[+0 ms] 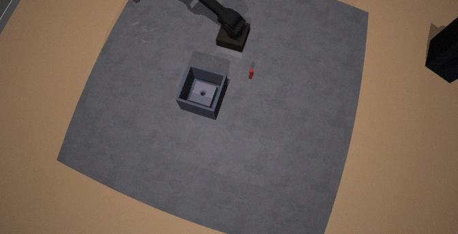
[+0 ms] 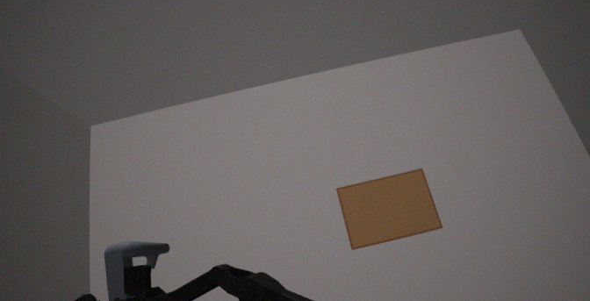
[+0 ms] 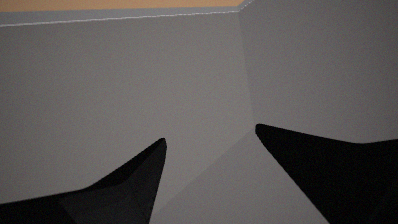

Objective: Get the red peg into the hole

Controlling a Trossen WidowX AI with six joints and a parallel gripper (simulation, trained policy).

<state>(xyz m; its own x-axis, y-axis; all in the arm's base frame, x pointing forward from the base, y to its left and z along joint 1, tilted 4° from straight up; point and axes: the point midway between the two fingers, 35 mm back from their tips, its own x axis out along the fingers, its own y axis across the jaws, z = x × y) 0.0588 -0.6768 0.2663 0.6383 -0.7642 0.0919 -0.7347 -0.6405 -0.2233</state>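
The red peg lies 860 mm to the left of my gripper tip, 270 mm below it and 40 mm ahead of it. From my gripper tip the other things lie so: plate 730 mm to the left, 270 mm below, 220 mm ahead.
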